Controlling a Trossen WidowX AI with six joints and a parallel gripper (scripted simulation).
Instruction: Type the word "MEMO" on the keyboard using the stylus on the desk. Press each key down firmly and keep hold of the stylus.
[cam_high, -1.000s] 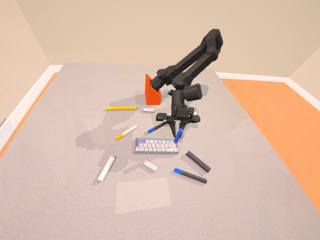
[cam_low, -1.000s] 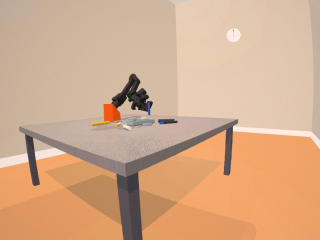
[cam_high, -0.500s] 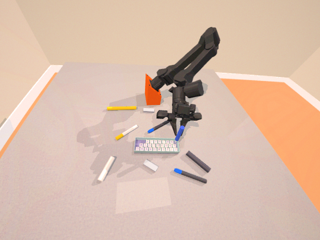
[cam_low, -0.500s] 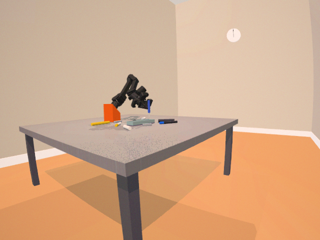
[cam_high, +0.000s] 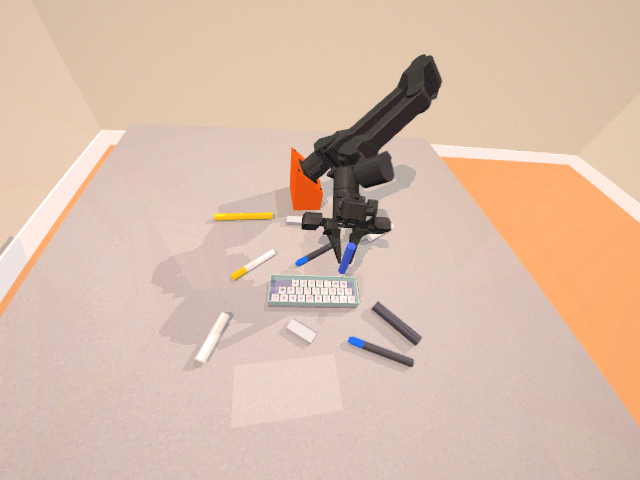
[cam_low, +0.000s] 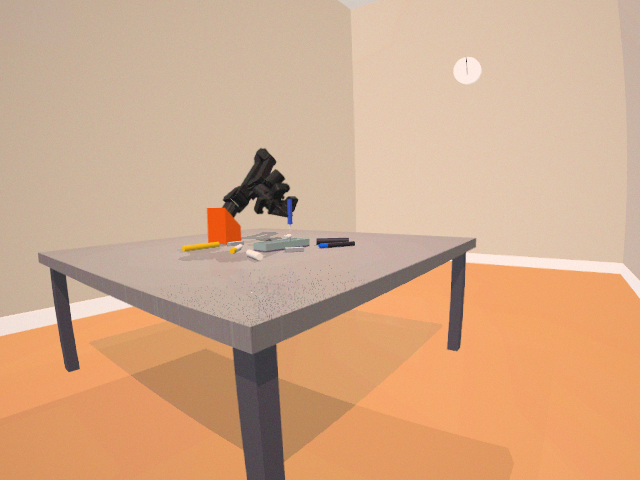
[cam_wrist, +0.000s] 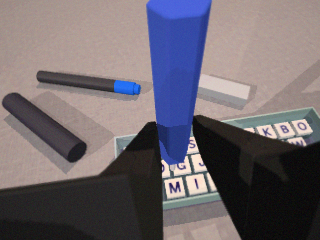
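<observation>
Now: the grey eraser 80 mm ahead of my gripper tip, 110 mm to the right of it and 100 mm below it. From my gripper tip the other things lie so: white-and-yellow pen (100 mm behind, 190 mm to the right, 100 mm below); then blue stylus (20 mm below); then dark cylinder (120 mm ahead, 100 mm to the left, 100 mm below).
</observation>
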